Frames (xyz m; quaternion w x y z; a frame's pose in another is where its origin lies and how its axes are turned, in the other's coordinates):
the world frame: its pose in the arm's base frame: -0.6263 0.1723 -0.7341 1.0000 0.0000 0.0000 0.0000
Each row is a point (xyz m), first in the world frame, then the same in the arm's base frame.
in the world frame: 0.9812 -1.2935 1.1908
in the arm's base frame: 0.3549 -1.1212 0.4567
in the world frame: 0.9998 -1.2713 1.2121
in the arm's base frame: 0.3735 -1.0990 0.4780
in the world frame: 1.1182 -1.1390 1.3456
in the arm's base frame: 0.4919 -0.9667 0.6115
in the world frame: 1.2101 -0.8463 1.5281
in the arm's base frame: 0.5838 -0.6740 0.7940
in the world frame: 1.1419 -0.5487 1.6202
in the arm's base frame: 0.5156 -0.3764 0.8861
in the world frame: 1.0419 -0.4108 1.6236
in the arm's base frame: 0.4156 -0.2385 0.8895
